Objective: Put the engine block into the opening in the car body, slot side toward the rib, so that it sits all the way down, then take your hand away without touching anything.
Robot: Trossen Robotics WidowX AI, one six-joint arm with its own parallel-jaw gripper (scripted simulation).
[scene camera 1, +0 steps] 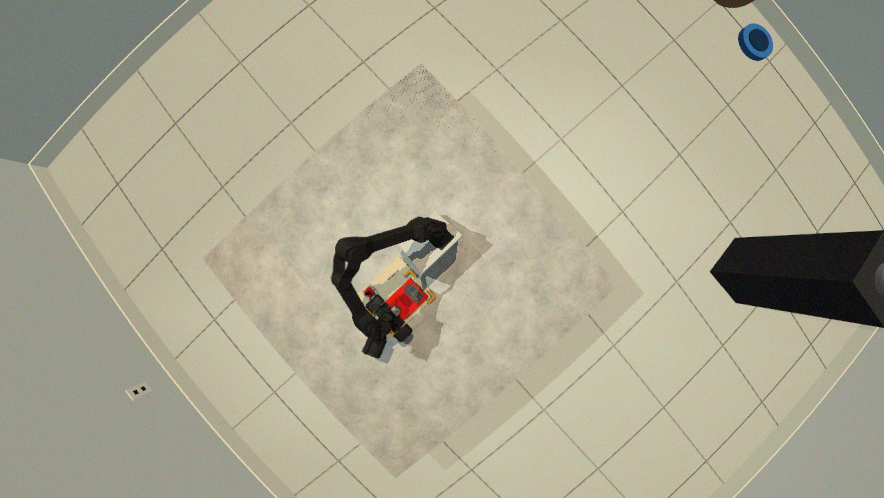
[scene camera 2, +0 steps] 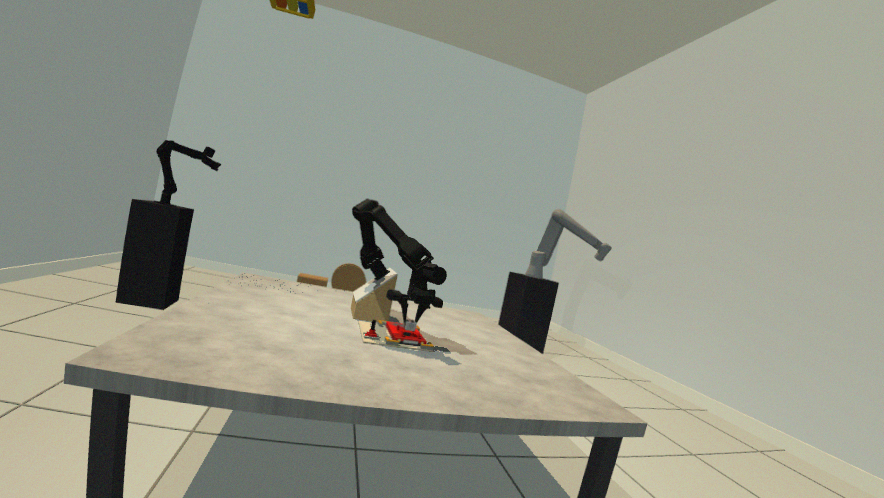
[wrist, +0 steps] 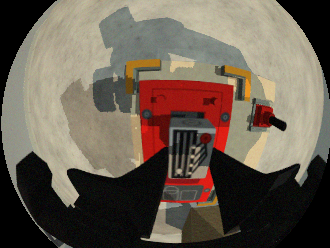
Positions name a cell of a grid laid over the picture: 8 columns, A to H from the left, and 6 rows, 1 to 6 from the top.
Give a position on a red car body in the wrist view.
D3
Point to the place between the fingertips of the gripper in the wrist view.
E4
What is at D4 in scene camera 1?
The gripper.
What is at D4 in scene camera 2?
The gripper.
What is the gripper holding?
A grey engine block.
